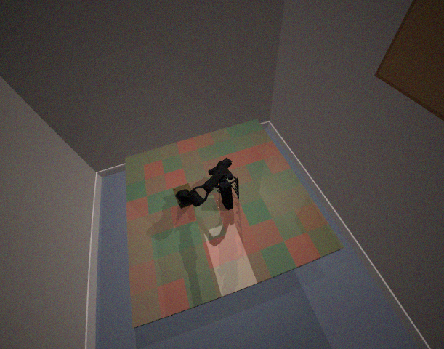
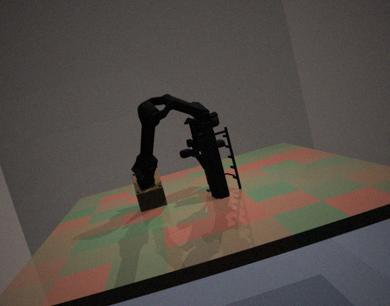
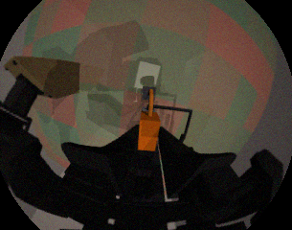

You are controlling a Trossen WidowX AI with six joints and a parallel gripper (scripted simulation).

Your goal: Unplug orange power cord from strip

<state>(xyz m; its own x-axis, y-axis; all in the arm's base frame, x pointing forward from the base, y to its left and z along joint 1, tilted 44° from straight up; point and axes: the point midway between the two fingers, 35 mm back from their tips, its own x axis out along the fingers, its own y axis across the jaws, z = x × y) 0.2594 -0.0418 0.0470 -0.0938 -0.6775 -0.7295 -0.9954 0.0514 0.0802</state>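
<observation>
My gripper tip is now 30 mm to the left of the orange plug.
</observation>
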